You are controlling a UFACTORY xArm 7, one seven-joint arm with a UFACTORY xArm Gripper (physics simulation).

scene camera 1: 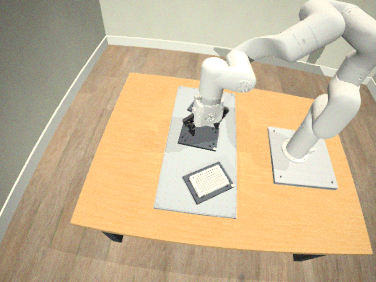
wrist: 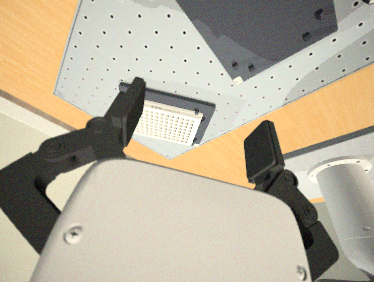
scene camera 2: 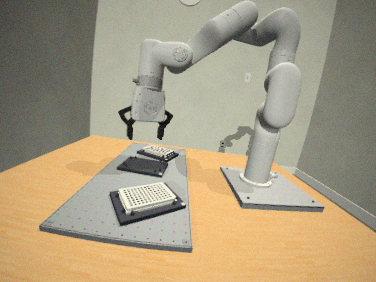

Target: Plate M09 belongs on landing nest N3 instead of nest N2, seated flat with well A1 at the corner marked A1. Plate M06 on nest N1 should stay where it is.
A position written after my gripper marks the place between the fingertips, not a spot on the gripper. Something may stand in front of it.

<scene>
My gripper (scene camera 2: 145, 138) is open, with nothing in its grasp. Further things: a grey perforated baseplate (scene camera 2: 90, 210).
My gripper also shows in the wrist view (wrist: 201, 113). The grey perforated baseplate also shows in the wrist view (wrist: 167, 51).
</scene>
